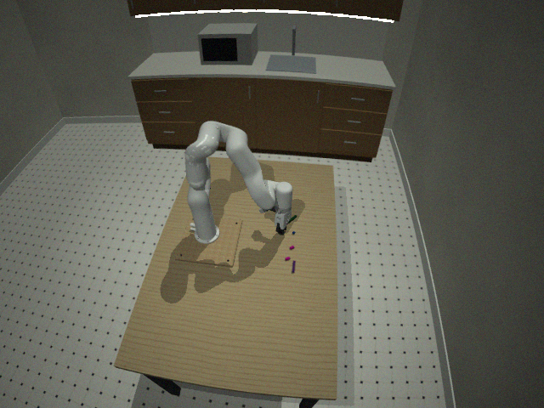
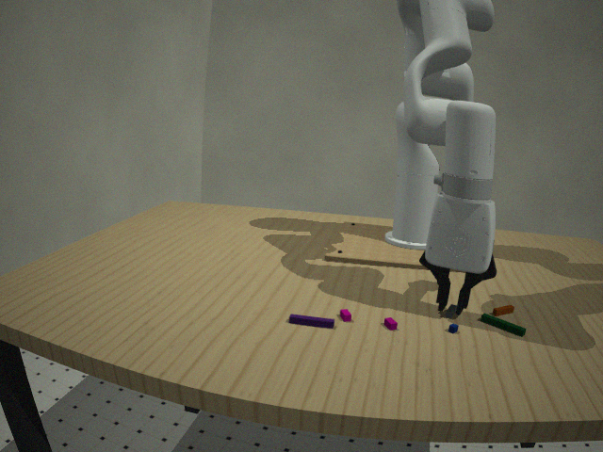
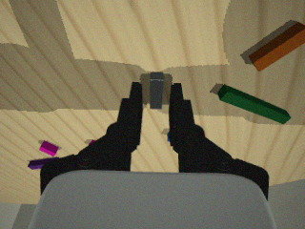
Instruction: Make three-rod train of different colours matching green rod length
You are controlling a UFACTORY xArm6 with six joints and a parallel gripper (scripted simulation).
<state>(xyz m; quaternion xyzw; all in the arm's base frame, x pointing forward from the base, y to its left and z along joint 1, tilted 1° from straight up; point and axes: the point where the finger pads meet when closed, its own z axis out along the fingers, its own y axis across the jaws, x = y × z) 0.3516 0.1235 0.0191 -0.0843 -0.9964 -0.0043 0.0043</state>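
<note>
My gripper is now 2 cm above the grey rod. From my hand the other things lie so: green rod (9 cm to the left, 2 cm below, 2 cm ahead); then blue rod (6 cm ahead, 2 cm below, 1 cm to the left); then orange rod (9 cm to the left, 3 cm behind, 2 cm below).
</note>
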